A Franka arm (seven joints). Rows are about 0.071 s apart.
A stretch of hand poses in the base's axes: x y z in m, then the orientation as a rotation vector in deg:
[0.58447 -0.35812 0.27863 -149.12 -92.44 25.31]
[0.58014 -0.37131 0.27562 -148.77 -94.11 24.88]
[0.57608 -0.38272 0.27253 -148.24 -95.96 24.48]
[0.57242 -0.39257 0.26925 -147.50 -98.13 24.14]
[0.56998 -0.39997 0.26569 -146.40 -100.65 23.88]
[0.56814 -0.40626 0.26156 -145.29 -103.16 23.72]
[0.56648 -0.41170 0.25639 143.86 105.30 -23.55]
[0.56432 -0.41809 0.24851 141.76 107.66 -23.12]
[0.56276 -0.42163 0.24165 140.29 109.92 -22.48]
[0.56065 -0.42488 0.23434 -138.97 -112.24 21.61]
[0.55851 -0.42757 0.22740 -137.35 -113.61 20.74]
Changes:
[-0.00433 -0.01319 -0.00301 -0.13 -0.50 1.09]
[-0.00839 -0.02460 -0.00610 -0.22 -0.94 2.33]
[-0.01205 -0.03445 -0.00938 -0.33 -1.36 3.81]
[-0.01449 -0.04185 -0.01294 -0.39 -1.67 5.58]
[-0.01633 -0.04814 -0.01707 -0.51 -1.95 7.35]
[-0.01799 -0.05358 -0.02224 -0.58 -2.16 9.03]
[-0.02015 -0.05997 -0.03012 -0.46 -2.41 11.06]
[-0.02171 -0.06351 -0.03698 0.09 -2.58 12.74]
[-0.02382 -0.06676 -0.04429 0.97 -2.74 14.33]
[-0.02596 -0.06945 -0.05123 1.83 -2.84 15.57]

